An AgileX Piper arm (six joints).
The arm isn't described. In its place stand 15 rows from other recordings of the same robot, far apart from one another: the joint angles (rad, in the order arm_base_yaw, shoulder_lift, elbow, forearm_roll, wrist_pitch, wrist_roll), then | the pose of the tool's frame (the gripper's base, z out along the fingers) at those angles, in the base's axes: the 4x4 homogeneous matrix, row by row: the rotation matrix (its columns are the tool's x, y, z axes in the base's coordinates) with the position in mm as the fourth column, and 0 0 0 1 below.
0.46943 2.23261 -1.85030 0.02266 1.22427 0.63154 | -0.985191 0.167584 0.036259 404.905; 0.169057 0.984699 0.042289 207.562; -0.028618 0.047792 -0.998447 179.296; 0 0 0 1
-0.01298 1.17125 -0.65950 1.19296 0.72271 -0.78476 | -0.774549 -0.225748 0.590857 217.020; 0.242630 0.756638 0.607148 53.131; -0.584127 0.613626 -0.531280 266.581; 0 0 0 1
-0.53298 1.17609 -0.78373 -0.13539 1.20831 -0.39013 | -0.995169 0.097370 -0.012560 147.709; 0.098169 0.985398 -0.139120 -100.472; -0.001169 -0.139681 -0.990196 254.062; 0 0 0 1
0.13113 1.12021 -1.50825 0.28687 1.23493 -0.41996 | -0.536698 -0.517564 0.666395 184.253; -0.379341 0.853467 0.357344 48.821; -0.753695 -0.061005 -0.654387 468.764; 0 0 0 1
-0.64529 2.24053 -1.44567 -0.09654 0.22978 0.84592 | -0.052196 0.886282 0.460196 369.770; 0.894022 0.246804 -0.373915 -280.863; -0.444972 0.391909 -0.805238 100.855; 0 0 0 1
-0.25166 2.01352 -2.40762 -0.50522 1.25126 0.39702 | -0.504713 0.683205 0.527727 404.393; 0.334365 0.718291 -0.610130 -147.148; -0.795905 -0.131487 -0.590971 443.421; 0 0 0 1
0.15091 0.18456 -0.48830 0.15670 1.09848 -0.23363 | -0.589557 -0.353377 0.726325 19.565; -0.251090 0.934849 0.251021 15.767; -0.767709 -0.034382 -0.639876 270.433; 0 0 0 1
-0.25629 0.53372 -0.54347 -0.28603 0.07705 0.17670 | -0.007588 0.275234 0.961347 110.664; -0.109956 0.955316 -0.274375 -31.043; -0.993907 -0.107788 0.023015 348.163; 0 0 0 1
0.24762 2.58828 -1.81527 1.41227 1.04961 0.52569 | -0.423984 0.902161 0.079637 461.493; 0.413183 0.114433 0.903430 197.049; 0.805926 0.415944 -0.421275 58.428; 0 0 0 1
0.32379 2.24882 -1.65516 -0.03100 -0.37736 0.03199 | -0.123245 -0.328489 0.936432 499.650; -0.038018 0.944497 0.326314 168.779; -0.991648 0.004616 -0.128893 204.577; 0 0 0 1
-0.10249 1.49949 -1.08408 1.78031 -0.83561 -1.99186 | -0.598015 0.620011 0.507902 307.690; -0.017241 0.623603 -0.781551 -98.014; -0.801299 -0.476136 -0.362234 314.455; 0 0 0 1
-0.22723 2.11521 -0.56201 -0.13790 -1.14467 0.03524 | -0.313339 0.101049 0.944250 307.470; 0.049987 0.994699 -0.089860 -59.403; -0.948325 0.019044 -0.316730 68.678; 0 0 0 1
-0.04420 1.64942 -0.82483 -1.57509 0.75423 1.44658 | -0.733171 0.449082 0.510671 307.287; -0.062221 0.703489 -0.707977 -75.962; -0.677191 -0.550843 -0.487836 204.784; 0 0 0 1
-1.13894 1.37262 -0.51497 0.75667 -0.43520 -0.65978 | -0.132539 0.986235 0.098868 83.295; 0.397908 0.144300 -0.906006 -243.659; -0.907801 -0.080741 -0.411555 211.165; 0 0 0 1
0.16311 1.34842 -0.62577 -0.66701 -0.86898 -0.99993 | 0.614439 0.050177 0.787367 259.361; -0.787588 0.097930 0.608371 86.254; -0.046581 -0.993928 0.099691 284.900; 0 0 0 1
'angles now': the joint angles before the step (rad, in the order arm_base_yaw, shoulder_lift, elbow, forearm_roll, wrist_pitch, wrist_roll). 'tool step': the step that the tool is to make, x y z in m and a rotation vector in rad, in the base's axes. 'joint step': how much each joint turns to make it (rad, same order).
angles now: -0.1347, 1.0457, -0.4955, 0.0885, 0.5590, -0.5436
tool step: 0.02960, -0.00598, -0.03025, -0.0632, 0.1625, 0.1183
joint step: 0.0000, 0.2333, -0.0481, -0.0384, -0.0283, -0.1118
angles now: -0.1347, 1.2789, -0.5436, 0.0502, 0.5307, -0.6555
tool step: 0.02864, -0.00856, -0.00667, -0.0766, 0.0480, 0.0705
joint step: 0.0000, 0.1357, -0.0937, -0.1011, -0.0047, -0.0084
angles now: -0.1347, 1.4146, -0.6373, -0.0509, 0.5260, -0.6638
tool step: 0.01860, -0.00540, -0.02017, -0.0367, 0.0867, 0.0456
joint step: 0.0000, 0.1342, -0.0534, -0.0628, 0.0000, -0.0038
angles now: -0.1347, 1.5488, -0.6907, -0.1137, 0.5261, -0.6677
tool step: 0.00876, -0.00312, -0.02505, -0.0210, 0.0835, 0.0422
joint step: 0.0000, 0.1142, -0.0180, -0.0471, -0.0168, -0.0064
